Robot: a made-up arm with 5 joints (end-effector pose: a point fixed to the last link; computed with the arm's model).
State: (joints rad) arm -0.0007 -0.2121 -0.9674 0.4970 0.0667
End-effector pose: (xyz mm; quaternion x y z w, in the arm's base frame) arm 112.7 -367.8 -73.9 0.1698 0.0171 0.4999 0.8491
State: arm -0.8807 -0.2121 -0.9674 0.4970 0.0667
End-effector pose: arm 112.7 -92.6 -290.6 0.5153 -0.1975 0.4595 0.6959
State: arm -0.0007 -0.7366 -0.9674 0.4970 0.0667
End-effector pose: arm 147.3 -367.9 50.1 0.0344 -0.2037 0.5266 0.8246
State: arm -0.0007 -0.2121 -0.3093 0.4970 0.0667
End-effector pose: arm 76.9 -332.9 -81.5 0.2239 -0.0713 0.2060 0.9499
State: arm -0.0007 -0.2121 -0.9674 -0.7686 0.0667
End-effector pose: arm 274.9 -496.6 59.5 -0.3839 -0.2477 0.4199 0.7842
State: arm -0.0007 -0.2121 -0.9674 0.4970 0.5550
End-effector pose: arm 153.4 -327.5 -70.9 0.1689 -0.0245 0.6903 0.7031
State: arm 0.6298 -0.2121 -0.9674 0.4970 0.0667
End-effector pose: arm 112.7 -405.5 178.3 -0.1019 0.1712 0.4700 0.8599
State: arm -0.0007 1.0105 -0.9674 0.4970 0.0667
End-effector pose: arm -147.1 -367.7 -191.3 0.4259 0.5014 0.3123 0.6853
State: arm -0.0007 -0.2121 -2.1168 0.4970 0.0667
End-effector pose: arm 194.9 -355.8 -56.2 0.0361 0.1614 0.8689 0.4665
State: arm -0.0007 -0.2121 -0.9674 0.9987 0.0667
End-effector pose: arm 28.8 -315.8 -42.9 0.3830 0.1263 0.4772 0.7808
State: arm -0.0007 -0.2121 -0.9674 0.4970 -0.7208
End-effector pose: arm 24.1 -383.4 -59.7 0.1502 0.0809 0.1359 0.9759
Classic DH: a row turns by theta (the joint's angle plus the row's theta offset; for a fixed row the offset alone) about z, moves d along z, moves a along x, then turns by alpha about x. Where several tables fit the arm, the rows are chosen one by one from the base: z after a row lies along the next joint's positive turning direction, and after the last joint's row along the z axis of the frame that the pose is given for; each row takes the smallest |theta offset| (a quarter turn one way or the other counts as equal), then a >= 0, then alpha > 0; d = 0 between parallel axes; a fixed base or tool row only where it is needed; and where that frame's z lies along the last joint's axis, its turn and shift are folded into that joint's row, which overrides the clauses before.
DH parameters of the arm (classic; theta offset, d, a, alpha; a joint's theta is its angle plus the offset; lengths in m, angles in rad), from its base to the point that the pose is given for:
base (fixed): -1.5708 0.11 0 1.5708
joint 1: -1.5708 0.101 0.057 1.5708
joint 2: -1.5708 -0.297 0.215 -1.5708
joint 3: 1.5708 -0.034 0.061 1.5708
joint 4: 0 -0.025 -0.052 1.5708
joint 5: -0.5202 0 0.1187 0
tool (fixed): 2.091 -0.201 0 0

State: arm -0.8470 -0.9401 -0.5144 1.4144 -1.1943
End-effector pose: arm -147.6 -157.1 -68.8 0.8052 0.1158 0.0163 0.5813
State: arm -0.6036 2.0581 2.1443 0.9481 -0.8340
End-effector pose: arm -338.3 12.1 -334.8 -0.4653 0.1505 -0.7569 0.4336
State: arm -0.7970 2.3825 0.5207 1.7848 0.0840
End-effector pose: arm -247.4 70.0 -142.8 0.3091 0.7327 -0.4952 0.3498
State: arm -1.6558 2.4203 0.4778 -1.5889 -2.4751
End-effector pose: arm -229.7 38.3 -401.5 -0.1032 -0.1863 -0.0324 0.9765
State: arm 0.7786 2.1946 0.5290 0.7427 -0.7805
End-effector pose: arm -264.2 -184.8 134.9 -0.4279 0.4080 -0.7934 0.1450
